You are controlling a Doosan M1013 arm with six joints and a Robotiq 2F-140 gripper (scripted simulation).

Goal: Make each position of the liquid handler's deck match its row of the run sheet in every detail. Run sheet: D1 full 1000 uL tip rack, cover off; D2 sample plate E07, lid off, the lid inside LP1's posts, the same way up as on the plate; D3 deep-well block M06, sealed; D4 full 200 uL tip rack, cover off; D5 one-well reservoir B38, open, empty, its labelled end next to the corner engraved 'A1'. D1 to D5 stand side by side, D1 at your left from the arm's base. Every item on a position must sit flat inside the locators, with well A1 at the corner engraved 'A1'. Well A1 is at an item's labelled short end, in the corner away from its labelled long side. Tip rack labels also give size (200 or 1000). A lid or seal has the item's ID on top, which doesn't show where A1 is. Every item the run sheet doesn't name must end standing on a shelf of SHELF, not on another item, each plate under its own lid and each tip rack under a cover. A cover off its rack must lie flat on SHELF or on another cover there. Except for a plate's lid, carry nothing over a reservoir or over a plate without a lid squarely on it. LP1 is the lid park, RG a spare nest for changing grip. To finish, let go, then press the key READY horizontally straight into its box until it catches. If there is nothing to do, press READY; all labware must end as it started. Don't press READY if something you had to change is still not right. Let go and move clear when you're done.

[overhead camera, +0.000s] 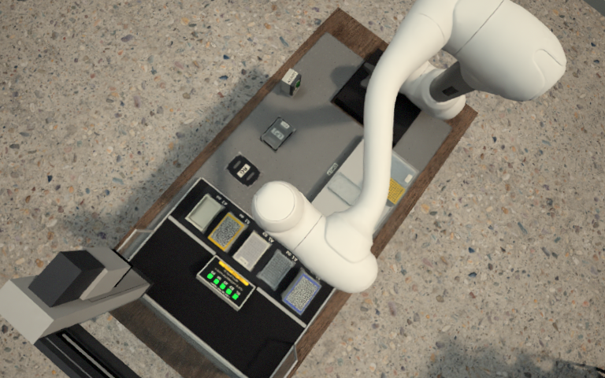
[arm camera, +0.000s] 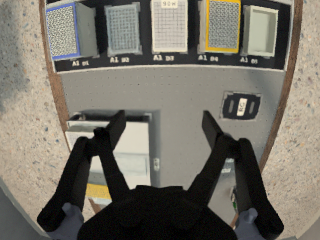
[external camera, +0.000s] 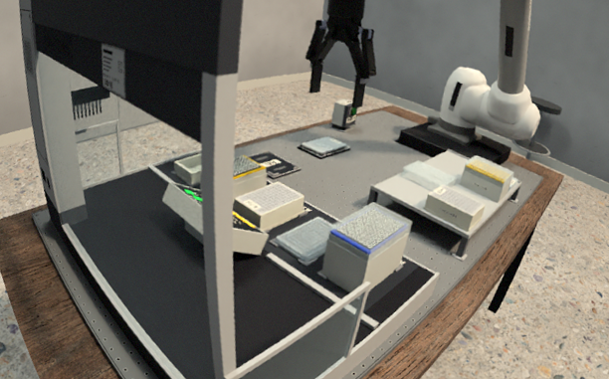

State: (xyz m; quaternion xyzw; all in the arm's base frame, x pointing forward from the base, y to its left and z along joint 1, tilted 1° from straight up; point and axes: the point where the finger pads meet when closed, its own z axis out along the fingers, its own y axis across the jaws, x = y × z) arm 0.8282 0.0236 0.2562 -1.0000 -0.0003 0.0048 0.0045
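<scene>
The blue-rimmed tip rack lies 230 mm to the left of my hand, 180 mm below it and 150 mm ahead of it. From my hand the other things lie so: cream reservoir 260 mm to the right, 240 mm below, 160 mm ahead; clear plate 250 mm below, 160 mm ahead, 110 mm to the left; yellow-rimmed tip rack 210 mm below, 150 mm ahead, 140 mm to the right.
</scene>
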